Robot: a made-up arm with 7 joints.
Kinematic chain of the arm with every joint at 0, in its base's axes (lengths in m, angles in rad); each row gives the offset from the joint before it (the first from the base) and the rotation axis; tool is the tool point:
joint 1: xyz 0 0 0.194 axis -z
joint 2: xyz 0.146 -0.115 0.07 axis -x
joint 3: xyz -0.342 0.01 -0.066 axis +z
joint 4: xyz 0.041 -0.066 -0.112 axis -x
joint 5: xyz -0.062 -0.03 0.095 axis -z
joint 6: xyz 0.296 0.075 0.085 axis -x
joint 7: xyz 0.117 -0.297 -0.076 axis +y
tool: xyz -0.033 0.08 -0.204
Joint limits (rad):
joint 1: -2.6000..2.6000
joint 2: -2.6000..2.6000
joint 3: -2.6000..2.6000
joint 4: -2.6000..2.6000
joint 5: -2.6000..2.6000
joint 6: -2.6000..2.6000
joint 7: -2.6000..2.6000
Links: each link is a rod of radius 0.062 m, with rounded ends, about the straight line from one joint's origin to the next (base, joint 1, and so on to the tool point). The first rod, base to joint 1, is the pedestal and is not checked.
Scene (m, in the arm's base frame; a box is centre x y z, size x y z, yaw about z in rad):
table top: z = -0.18
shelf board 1: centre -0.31 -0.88 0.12 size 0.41 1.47 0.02 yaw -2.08
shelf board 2: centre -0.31 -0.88 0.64 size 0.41 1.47 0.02 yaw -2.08
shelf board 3: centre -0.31 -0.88 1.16 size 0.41 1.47 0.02 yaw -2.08
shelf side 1: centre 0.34 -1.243 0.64 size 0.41 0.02 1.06 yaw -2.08
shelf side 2: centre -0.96 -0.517 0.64 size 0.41 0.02 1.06 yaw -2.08
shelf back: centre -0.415 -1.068 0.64 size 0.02 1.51 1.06 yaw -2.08
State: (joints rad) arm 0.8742 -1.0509 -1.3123 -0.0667 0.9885 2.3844 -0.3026
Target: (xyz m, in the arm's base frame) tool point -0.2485 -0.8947 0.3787
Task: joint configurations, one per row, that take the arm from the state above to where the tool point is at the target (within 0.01 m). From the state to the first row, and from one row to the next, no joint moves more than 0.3 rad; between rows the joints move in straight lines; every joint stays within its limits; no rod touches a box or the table.
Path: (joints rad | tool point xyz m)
1: 0.7261 -0.9112 -1.1067 0.1289 0.9399 2.4239 -0.2810 | -0.7302 -0.2498 0.1946
2: 0.5781 -0.7715 -0.9012 0.3246 0.8914 2.4635 -0.2593 | -0.5063 -0.4707 0.3275
3: 0.3682 -0.7243 -0.8761 0.3273 0.7248 2.5317 -0.1259 | -0.2839 -0.5618 0.3506
4: 0.1584 -0.6772 -0.8511 0.3300 0.5582 2.6000 0.0076 | -0.0596 -0.5564 0.3787
5: -0.0287 -0.5002 -0.9057 0.1434 0.7502 2.5695 -0.2679 | -0.1353 -0.6788 0.3984
6: -0.2158 -0.3233 -0.9604 -0.0432 0.9423 2.5390 -0.5434 | -0.2035 -0.7910 0.4054
7: -0.4029 -0.1463 -1.0151 -0.2298 1.1343 2.5085 -0.8189 | -0.2485 -0.8947 0.3787

